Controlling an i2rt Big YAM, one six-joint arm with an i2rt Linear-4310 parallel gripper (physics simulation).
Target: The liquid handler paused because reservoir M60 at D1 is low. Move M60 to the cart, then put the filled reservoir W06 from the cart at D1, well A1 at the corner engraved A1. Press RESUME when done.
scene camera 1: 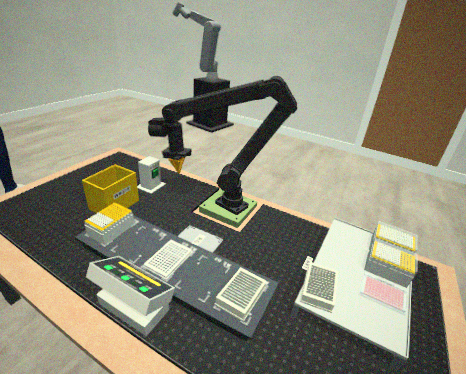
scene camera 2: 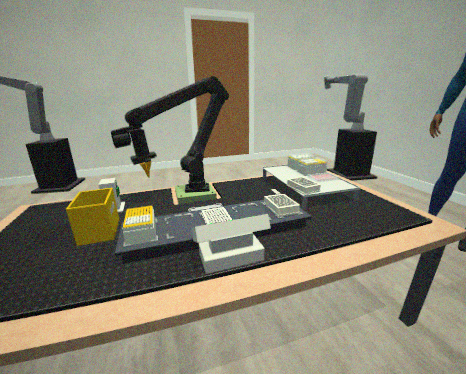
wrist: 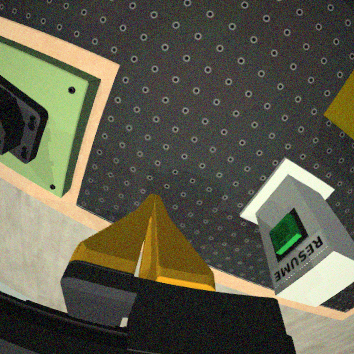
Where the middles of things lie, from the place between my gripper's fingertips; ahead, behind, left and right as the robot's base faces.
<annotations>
The white RESUME box [scene camera 1: 149,168] lies 2 cm ahead of my hand, 17 cm to the right of it and 6 cm below it. The rest, counted from my hand: white cart platform [scene camera 1: 345,248] (6 cm behind, 75 cm to the left, 7 cm below); pink plate [scene camera 1: 375,289] (1 cm behind, 83 cm to the left, 6 cm below); yellow waste bin [scene camera 2: 93,215] (22 cm ahead, 15 cm to the right, 6 cm below).
</annotations>
